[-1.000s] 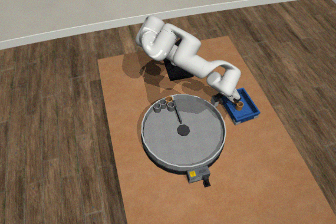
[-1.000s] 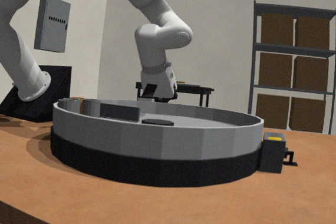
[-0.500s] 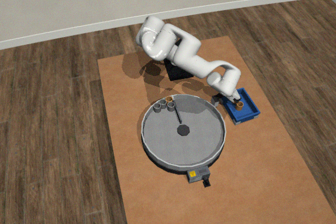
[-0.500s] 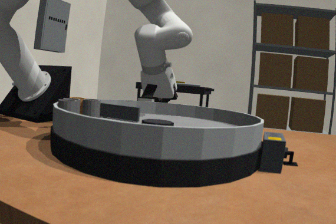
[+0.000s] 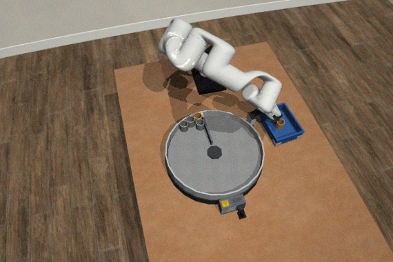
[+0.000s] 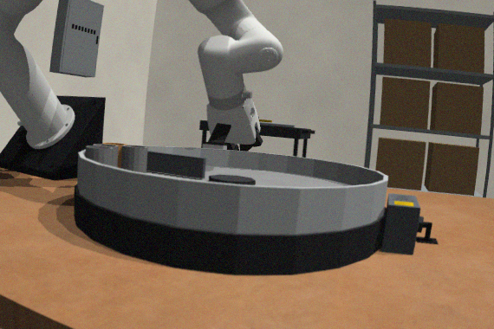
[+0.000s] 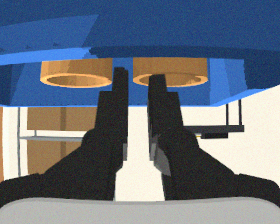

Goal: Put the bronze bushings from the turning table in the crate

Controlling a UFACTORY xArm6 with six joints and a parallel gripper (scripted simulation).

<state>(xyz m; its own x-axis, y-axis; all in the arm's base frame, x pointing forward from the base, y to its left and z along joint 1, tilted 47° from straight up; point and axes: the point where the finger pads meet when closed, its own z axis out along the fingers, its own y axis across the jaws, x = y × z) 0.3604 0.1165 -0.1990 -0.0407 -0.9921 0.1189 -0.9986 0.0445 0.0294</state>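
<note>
My gripper is now 3 cm short of the blue crate, 1 cm to the right of it and 4 cm above it. From my hand the other things lie so: turning table: 13 cm ahead, 35 cm to the right, 1 cm below.
</note>
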